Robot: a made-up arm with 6 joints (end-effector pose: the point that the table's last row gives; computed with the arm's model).
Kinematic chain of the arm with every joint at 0, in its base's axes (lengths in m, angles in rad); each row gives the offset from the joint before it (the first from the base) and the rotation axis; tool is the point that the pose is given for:
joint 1: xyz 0 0 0.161 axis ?
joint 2: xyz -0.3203 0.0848 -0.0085 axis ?
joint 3: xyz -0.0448 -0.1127 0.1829 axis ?
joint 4: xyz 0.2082 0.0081 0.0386 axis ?
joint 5: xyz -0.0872 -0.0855 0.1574 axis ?
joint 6: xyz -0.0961 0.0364 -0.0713 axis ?
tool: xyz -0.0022 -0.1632 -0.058
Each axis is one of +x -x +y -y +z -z.
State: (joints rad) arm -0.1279 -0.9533 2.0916 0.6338 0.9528 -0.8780
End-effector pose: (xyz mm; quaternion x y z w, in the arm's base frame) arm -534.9 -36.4 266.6 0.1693 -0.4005 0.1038 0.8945
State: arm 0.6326 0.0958 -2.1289 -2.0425 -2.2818 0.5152
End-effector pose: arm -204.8 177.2 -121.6 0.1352 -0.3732 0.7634 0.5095
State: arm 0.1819 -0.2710 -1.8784 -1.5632 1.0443 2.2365
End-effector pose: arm -324.6 278.0 120.7 0.4147 -0.1382 -0.7916 0.4270
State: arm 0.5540 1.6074 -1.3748 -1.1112 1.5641 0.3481
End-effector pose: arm -405.5 393.0 137.7 0.9549 -0.2134 0.2060 0.0167
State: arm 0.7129 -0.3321 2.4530 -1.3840 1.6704 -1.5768
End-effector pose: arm -243.3 251.9 13.1 -0.6502 0.7597 0.0071 0.0125
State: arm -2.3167 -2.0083 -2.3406 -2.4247 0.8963 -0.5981
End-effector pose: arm 343.5 -13.1 226.8 -0.1218 -0.8114 0.0267 0.5710
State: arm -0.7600 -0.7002 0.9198 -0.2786 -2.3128 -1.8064
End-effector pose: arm 165.3 107.5 833.0 0.0216 -0.3157 0.8124 0.4898
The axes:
joint 1: -y
joint 2: +z
joint 3: -y
joint 4: +x
joint 5: +y
joint 6: -x

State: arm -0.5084 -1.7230 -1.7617 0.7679 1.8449 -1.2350
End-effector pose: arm -512.3 -59.9 693.9 -0.6524 -0.1749 0.2060 0.7081
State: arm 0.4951 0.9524 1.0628 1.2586 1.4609 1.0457
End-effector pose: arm -84.2 -89.6 433.6 -0.3548 -0.3343 0.7957 0.3594
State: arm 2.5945 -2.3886 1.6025 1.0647 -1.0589 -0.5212
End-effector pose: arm 183.4 157.2 -451.5 0.2006 0.5452 0.4903 0.6497
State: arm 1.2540 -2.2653 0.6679 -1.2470 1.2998 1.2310
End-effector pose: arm -519.2 91.7 137.4 0.4112 0.7107 -0.3295 0.4662
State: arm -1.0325 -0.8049 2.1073 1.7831 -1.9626 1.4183
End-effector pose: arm 47.1 10.2 659.1 0.2569 -0.5633 -0.6191 0.4830
